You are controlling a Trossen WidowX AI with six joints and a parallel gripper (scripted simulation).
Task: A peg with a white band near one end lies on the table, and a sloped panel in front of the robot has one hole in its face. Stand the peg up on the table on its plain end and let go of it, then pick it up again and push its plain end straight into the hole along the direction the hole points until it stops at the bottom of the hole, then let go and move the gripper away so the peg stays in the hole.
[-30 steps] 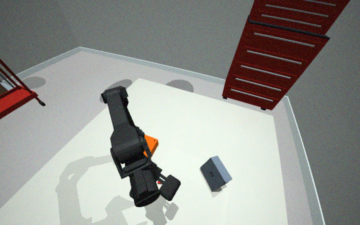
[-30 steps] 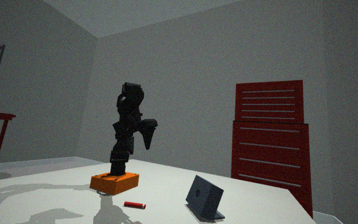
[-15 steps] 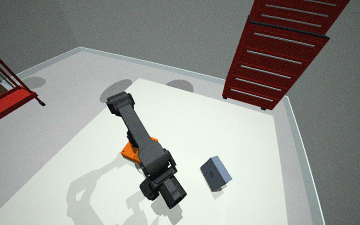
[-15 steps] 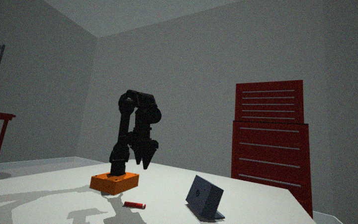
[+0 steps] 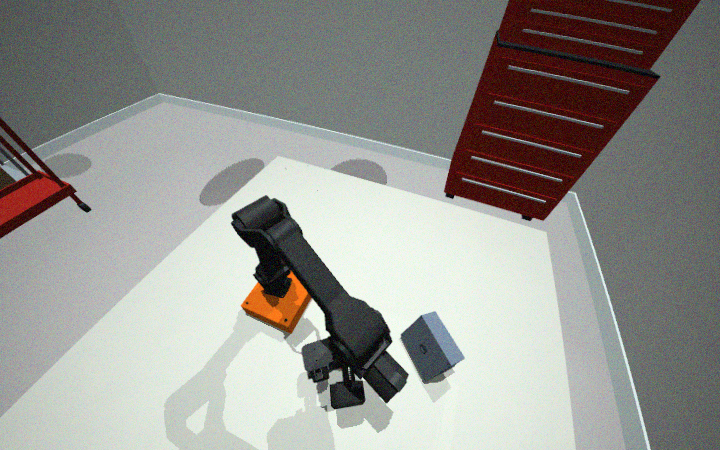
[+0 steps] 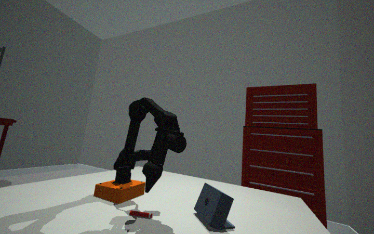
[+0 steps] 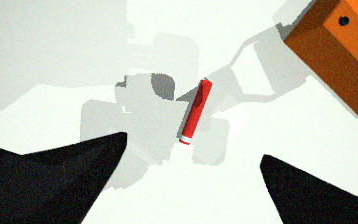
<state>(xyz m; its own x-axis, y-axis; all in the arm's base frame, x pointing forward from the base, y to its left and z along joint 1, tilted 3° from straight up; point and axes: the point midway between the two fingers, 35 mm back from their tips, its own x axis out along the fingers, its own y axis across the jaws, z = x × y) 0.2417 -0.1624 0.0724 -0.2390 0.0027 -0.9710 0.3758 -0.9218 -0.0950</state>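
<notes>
My gripper tip is 10 cm above the red peg and 1 cm to the right of it. Round my gripper tip: grey sloped panel (22 cm ahead, 10 cm to the left, 5 cm below).
</notes>
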